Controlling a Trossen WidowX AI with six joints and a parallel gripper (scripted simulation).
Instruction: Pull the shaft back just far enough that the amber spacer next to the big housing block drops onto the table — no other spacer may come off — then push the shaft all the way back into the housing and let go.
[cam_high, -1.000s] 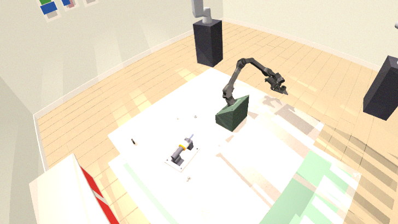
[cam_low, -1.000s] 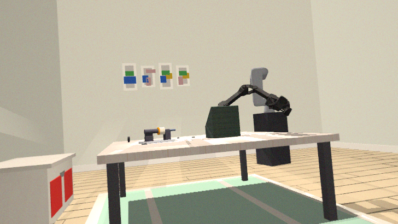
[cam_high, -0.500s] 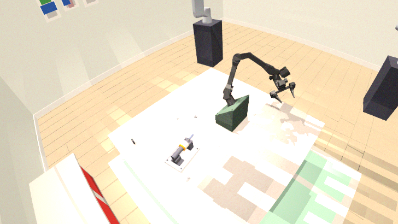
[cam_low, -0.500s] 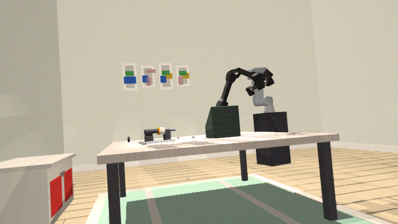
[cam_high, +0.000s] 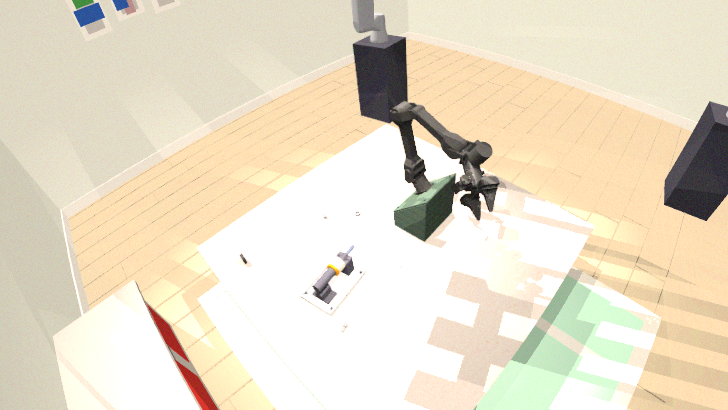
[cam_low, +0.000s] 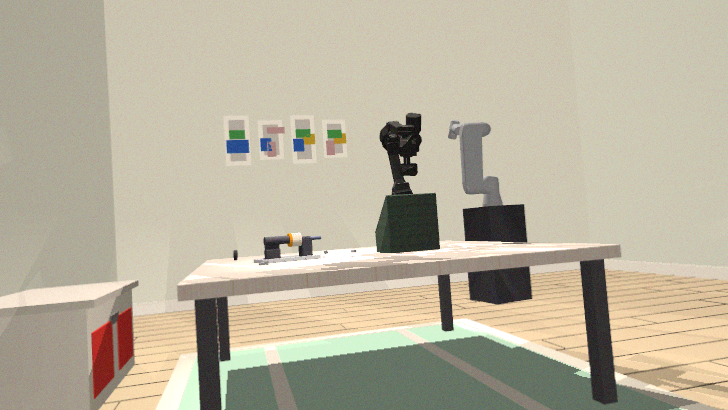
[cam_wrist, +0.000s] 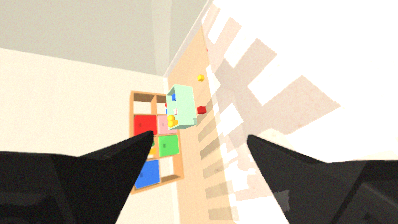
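Now: gripper tip 430 mm to the left of the blue-grey shaft, 270 mm short of it and 250 mm above it. From my gripper tip the other things lie so: white spacer: 430 mm to the right, 270 mm ahead, 250 mm below; amber spacer: 430 mm to the right, 300 mm ahead, 250 mm below; small dark ring: 820 mm to the right, 450 mm ahead, 310 mm below.
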